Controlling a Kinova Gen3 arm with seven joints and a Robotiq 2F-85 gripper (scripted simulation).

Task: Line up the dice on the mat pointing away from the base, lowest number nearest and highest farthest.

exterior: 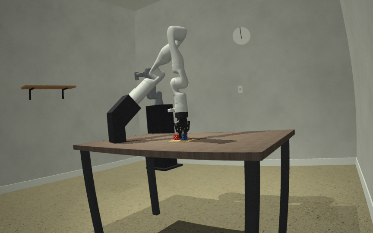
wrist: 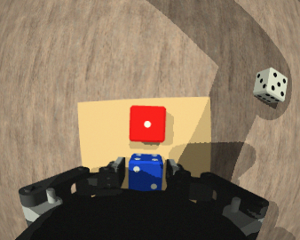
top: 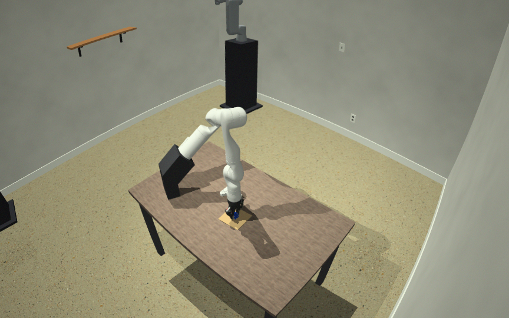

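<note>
The blue die is 10 mm below my hand. Round my hand: tan mat 20 mm below; red die 50 mm behind, 10 mm below; white die 130 mm to the left, 100 mm behind, 10 mm below.
</note>
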